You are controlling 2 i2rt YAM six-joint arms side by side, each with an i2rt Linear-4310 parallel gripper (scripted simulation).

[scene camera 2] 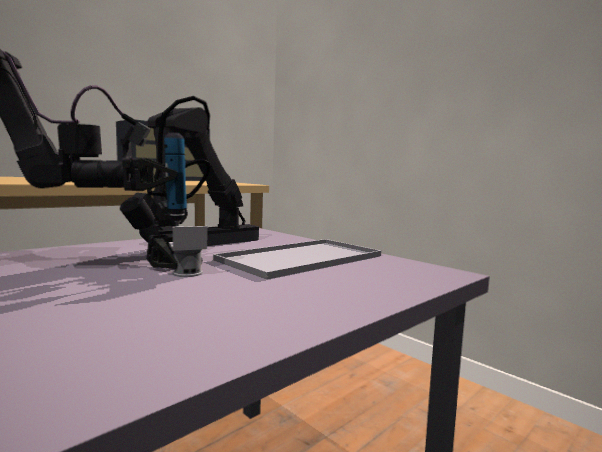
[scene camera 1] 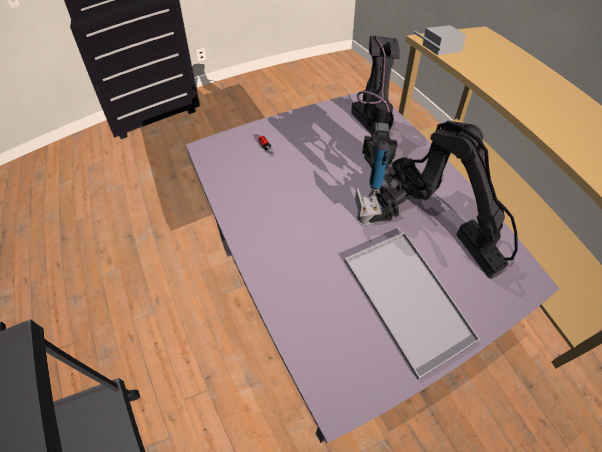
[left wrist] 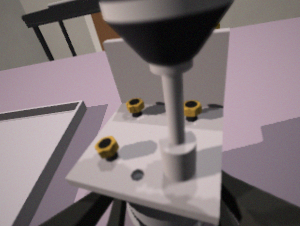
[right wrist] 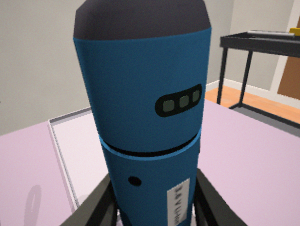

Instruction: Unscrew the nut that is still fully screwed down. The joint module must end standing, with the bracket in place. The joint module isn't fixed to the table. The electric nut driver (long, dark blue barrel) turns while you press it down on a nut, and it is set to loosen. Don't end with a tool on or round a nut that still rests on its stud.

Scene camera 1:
left gripper: 364,215
shallow tray: 431,329
